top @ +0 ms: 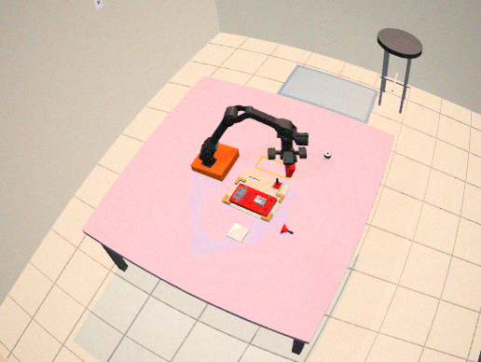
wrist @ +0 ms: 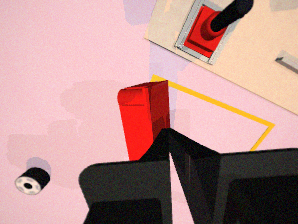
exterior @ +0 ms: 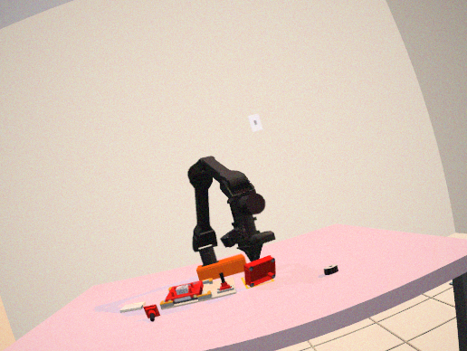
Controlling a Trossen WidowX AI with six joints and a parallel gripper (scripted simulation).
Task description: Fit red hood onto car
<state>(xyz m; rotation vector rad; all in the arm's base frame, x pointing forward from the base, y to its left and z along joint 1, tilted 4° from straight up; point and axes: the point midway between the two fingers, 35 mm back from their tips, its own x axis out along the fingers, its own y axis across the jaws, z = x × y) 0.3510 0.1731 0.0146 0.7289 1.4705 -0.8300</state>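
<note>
The red hood is 10 mm to the left of my gripper tip, 10 mm below it and 10 mm ahead of it. Round my gripper tip: white tile 420 mm to the right, 50 mm below, 10 mm behind; then black ring 200 mm to the left, 130 mm ahead, 40 mm below.
</note>
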